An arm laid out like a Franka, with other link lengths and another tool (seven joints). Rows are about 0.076 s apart.
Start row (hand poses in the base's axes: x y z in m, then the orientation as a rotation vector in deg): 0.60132, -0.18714, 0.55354, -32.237, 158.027, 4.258
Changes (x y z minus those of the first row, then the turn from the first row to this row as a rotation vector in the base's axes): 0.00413, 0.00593, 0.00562, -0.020, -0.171, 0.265; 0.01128, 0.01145, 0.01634, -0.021, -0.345, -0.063; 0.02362, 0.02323, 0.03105, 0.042, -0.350, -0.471; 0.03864, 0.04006, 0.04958, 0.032, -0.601, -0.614; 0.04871, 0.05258, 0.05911, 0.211, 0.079, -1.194; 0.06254, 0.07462, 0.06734, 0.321, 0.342, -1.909; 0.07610, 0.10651, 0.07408, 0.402, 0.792, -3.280; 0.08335, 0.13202, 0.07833, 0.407, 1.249, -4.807; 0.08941, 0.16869, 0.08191, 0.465, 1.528, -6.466; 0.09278, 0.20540, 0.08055, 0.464, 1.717, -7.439; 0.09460, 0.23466, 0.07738, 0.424, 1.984, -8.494; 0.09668, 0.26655, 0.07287, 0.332, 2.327, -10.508; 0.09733, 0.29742, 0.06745, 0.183, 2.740, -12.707
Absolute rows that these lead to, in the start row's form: 0.60545, -0.18121, 0.55916, -32.589, 157.795, 4.240; 0.61260, -0.17569, 0.56988, -32.116, 157.713, 4.111; 0.62494, -0.16391, 0.58459, -31.536, 157.802, 4.101; 0.63996, -0.14708, 0.60312, -31.313, 157.597, 3.979; 0.65003, -0.13456, 0.61265, -30.538, 158.368, 4.295; 0.66386, -0.11252, 0.62088, -29.544, 158.777, 4.359; 0.67742, -0.08063, 0.62762, -27.659, 159.518, 4.287; 0.68467, -0.05512, 0.63187, -25.565, 160.293, 4.075; 0.69073, -0.01845, 0.63545, -23.247, 160.884, 3.850; 0.69410, 0.01826, 0.63409, -21.893, 161.249, 3.676; 0.69592, 0.04752, 0.63092, -20.434, 161.701, 3.452; 0.69800, 0.07941, 0.62641, -17.632, 162.370, 2.951; 0.69865, 0.11028, 0.62099, -14.569, 163.095, 2.345
